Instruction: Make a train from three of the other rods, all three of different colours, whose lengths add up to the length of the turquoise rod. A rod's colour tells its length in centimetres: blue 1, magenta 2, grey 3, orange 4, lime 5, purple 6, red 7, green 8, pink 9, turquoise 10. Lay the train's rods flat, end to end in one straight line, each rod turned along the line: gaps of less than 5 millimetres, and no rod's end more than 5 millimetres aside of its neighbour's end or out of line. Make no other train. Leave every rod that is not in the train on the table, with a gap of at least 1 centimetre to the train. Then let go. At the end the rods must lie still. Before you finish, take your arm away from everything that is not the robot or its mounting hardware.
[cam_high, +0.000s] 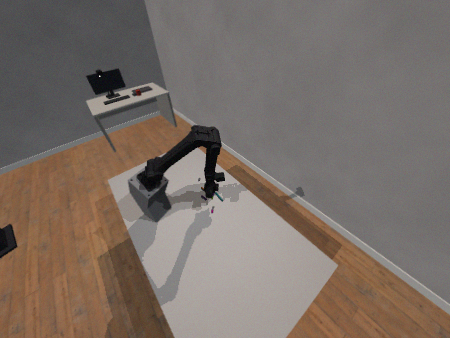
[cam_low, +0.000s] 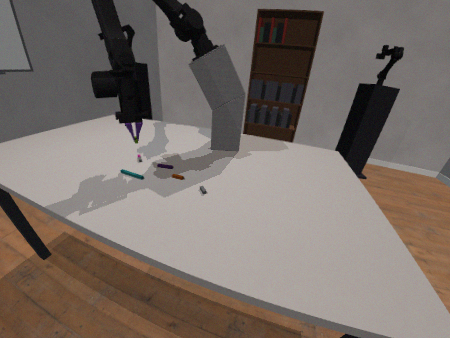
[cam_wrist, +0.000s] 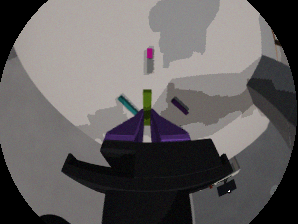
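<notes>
Right now the turquoise rod is 11 cm below my hand, 7 cm ahead of it and 1 cm to the left of it. The rest, counted from my hand: purple rod (11 cm below, 10 cm to the left, 1 cm behind); then lime rod (1 cm below, 1 cm behind); then magenta rod (11 cm below, 6 cm behind, 4 cm to the right).
</notes>
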